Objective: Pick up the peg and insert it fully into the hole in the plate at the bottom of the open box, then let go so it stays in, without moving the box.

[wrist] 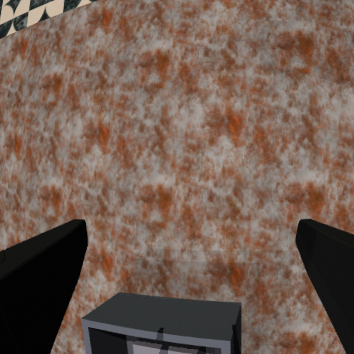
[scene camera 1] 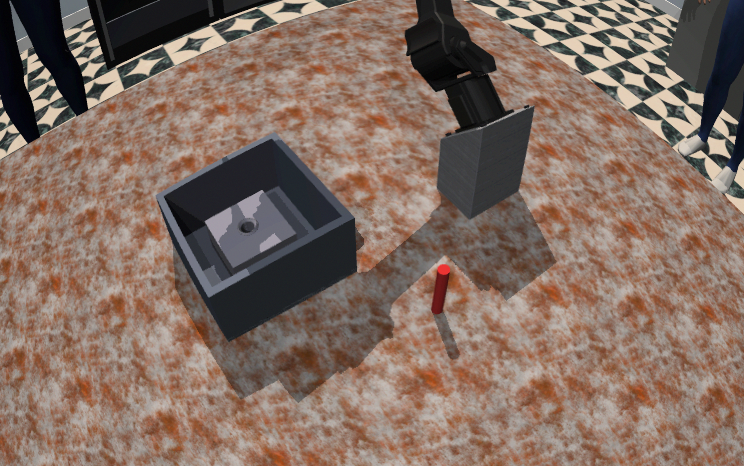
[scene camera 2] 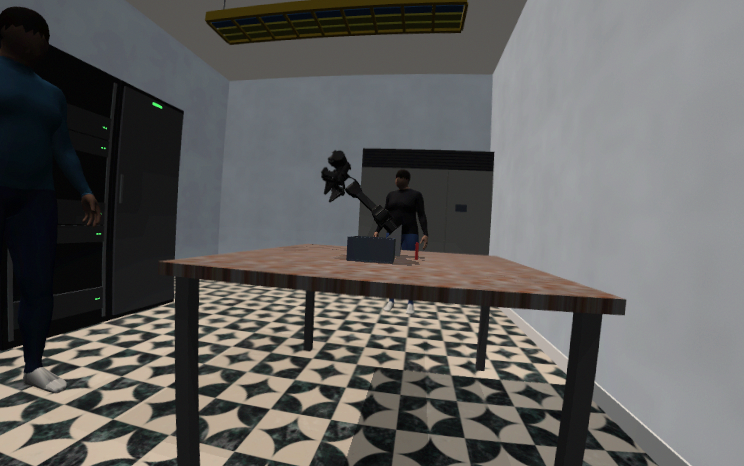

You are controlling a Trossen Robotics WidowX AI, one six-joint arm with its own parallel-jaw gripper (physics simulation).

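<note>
The red peg stands upright on the table, to the right of the box in both scene views. The dark grey open box sits on the table. A pale plate with a round hole lies at its bottom, and the hole looks empty. My gripper is open and empty, high above the table. In the wrist view the box shows at the bottom edge between the two fingers, with part of the plate; the peg does not show there. In scene camera 1 the gripper is out of frame.
A grey block stands under the arm's base, behind the peg and right of the box. The arm rises from it. The table has its edge near two standing people.
</note>
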